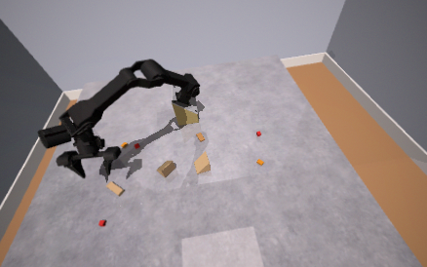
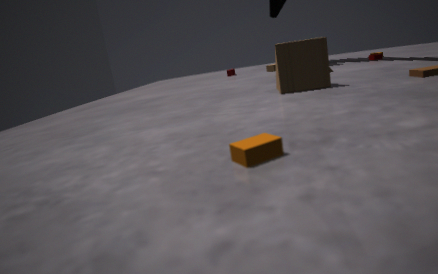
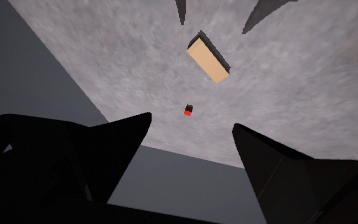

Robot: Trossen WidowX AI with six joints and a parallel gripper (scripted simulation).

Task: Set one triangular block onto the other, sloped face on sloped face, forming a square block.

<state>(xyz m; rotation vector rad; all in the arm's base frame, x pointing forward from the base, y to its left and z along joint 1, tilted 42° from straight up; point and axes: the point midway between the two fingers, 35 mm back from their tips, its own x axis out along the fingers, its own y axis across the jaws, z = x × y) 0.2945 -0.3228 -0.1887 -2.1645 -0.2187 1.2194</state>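
The tan block is 1 cm to the left of my gripper tip and 12 cm below it. From my gripper tip the other things lie so: brown block: 15 cm behind, 41 cm to the left, 12 cm below.
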